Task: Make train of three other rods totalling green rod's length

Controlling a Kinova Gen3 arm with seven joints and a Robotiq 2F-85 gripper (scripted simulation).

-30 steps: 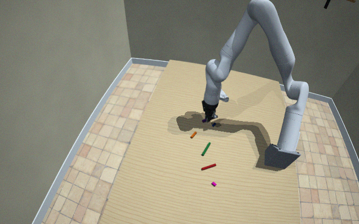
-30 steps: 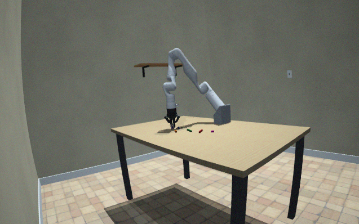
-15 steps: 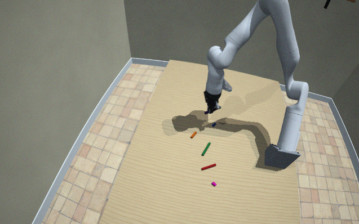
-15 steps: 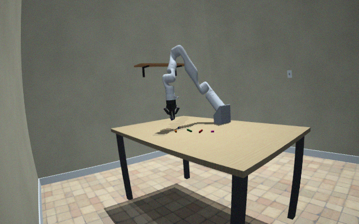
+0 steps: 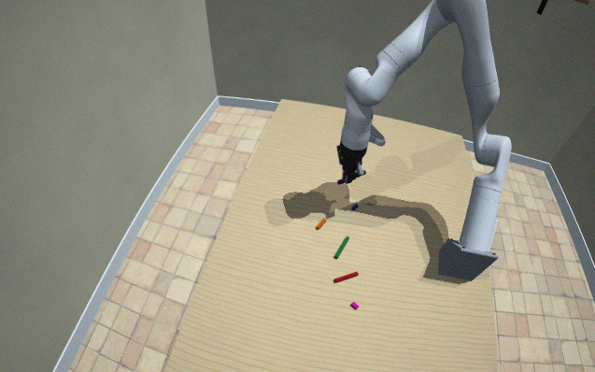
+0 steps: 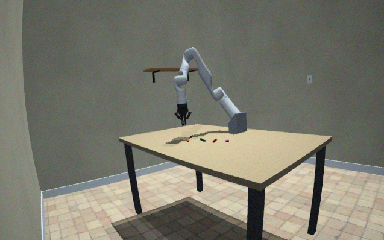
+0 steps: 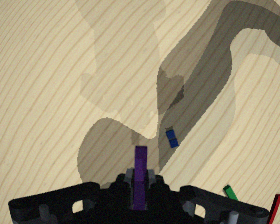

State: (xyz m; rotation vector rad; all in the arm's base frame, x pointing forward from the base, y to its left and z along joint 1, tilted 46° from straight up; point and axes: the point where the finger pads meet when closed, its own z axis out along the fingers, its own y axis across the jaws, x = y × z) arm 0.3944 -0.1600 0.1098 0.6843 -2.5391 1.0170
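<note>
The orange rod lies 6 cm ahead of my hand, 10 cm to the left of it and 11 cm below it. The rest, counted from my hand: green rod 2 cm behind, 17 cm to the left, 11 cm below; red rod 4 cm behind, 27 cm to the left, 11 cm below; purple rod 1 cm below.
</note>
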